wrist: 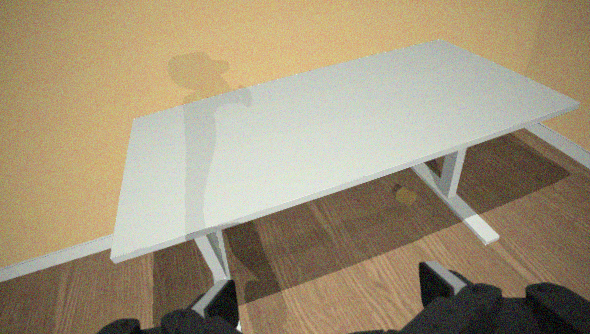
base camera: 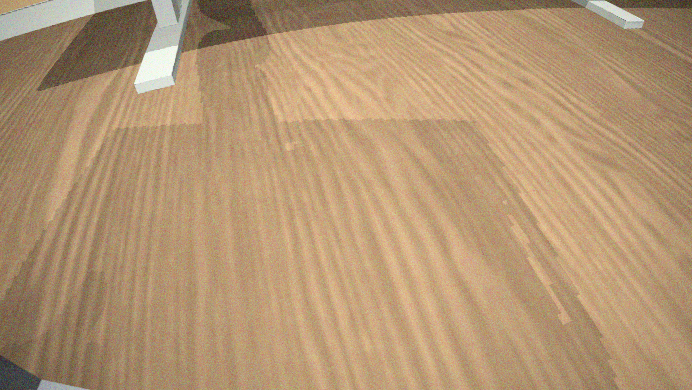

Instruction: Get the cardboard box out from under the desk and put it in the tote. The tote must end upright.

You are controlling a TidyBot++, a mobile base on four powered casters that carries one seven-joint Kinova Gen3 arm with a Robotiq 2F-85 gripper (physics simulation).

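Places are measured from the arm's base along level axes (x down, y ahead, z right), in centimetres.
Pixels of known places: gripper, fingertip midpoint: (wrist: 327,292).
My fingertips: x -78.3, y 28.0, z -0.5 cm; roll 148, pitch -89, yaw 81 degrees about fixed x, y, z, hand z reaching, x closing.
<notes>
Behind a point stands the place of what it marks.
The desk (wrist: 320,145) {y 103.5, x -32.4, z 0.0 cm} has a pale grey-white top and stands by the yellow wall in the wrist view. The cardboard box (wrist: 405,195) {y 143.3, x 34.6, z 42.3 cm} is a small brown shape on the floor in the desk's shadow, under the desk and a little left of its right leg. The box does not show in the base camera view. My gripper (wrist: 327,292) {y 28.0, x -78.3, z -0.5 cm} is open, with nothing between its fingers. It is high above the floor in front of the desk, apart from the box. The tote does not show in either view.
The desk's left foot (base camera: 156,70) and right foot (base camera: 617,15) (wrist: 482,231) stick out toward me. The right upright (wrist: 454,172) {y 140.2, x 19.0, z 64.8 cm} stands just right of the box. The wall (wrist: 75,125) {y 135.6, x -34.9, z -103.5 cm} with a white skirting board (wrist: 55,257) {y 119.4, x 33.9, z -150.7 cm} is behind the desk.
</notes>
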